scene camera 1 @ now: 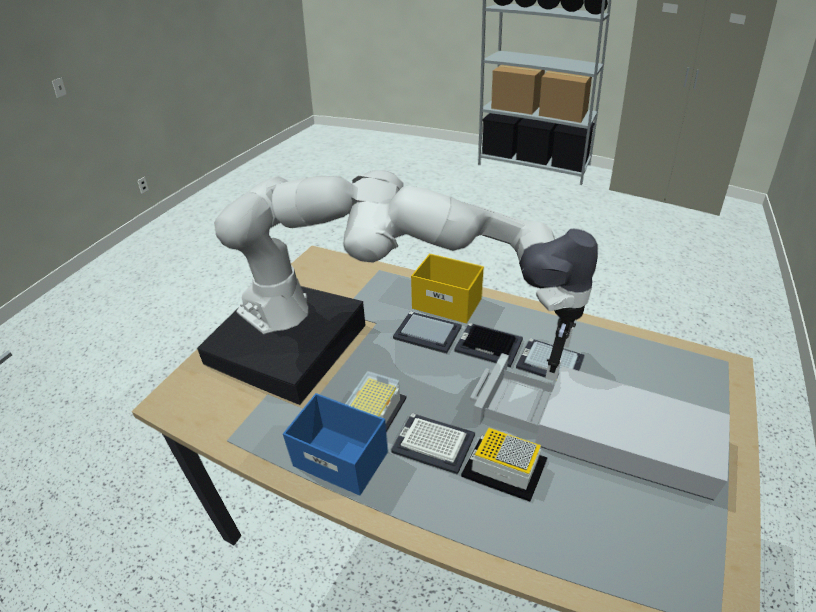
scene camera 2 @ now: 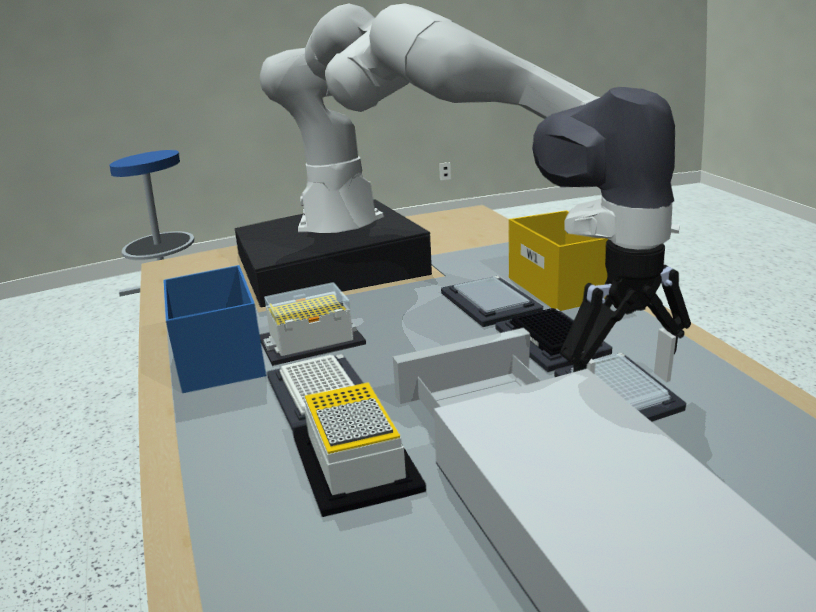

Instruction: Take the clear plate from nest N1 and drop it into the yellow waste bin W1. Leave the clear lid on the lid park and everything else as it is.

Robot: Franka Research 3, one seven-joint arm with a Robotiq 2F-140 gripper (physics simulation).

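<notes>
The clear plate (scene camera 1: 539, 354) (scene camera 2: 629, 383) sits flat in a dark nest (scene camera 2: 673, 406) behind the grey device. My gripper (scene camera 1: 554, 359) (scene camera 2: 623, 359) points down over this plate, open, with one finger towards each side of it and nothing held. In the scene camera 2 view the near fingertip is partly hidden behind the device, and the exact fingertip height beside the plate is hard to tell. The clear lid (scene camera 1: 428, 328) (scene camera 2: 491, 294) lies flat on its dark park. The yellow waste bin W1 (scene camera 1: 429, 304) (scene camera 2: 537, 279) stands upright behind the lid park.
A black plate (scene camera 1: 489, 341) (scene camera 2: 547, 328) sits between lid and clear plate. The grey device (scene camera 1: 632, 421) (scene camera 2: 593, 474), with its open drawer, stands close in front of the gripper. A blue bin (scene camera 1: 369, 454) (scene camera 2: 214, 349), white plate (scene camera 1: 433, 439) (scene camera 2: 316, 379) and tip boxes stand across the table.
</notes>
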